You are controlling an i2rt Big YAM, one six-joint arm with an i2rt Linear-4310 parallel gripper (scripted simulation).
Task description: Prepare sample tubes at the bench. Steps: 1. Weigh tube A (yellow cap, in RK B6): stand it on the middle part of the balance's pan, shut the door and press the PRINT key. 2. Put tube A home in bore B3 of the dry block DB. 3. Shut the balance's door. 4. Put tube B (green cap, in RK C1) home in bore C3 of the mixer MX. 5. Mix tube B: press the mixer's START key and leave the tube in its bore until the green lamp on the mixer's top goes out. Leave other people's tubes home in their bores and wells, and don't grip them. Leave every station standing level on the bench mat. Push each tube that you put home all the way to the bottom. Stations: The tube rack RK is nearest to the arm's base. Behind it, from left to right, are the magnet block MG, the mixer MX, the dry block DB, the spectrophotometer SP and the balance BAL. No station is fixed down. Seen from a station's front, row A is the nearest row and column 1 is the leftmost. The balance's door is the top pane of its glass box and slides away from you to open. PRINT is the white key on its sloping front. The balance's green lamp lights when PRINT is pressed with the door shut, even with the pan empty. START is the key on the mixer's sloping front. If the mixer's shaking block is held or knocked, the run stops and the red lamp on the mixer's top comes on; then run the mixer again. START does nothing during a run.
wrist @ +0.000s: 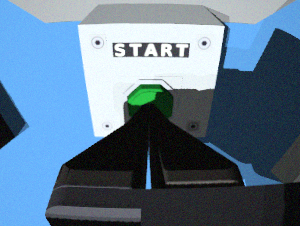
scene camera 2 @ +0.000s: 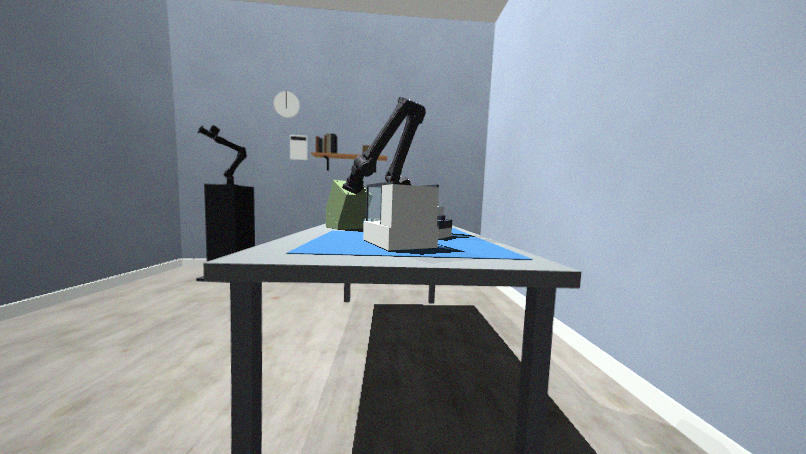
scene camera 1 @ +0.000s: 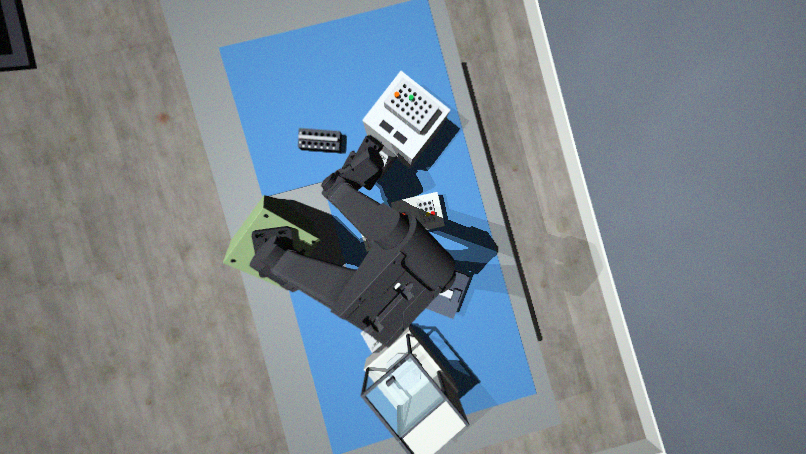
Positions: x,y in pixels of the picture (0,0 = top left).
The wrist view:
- my gripper: 148,113
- mixer's green start key: 156,94
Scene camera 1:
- dry block DB: 430,202
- magnet block MG: 321,140
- spectrophotometer SP: 446,303
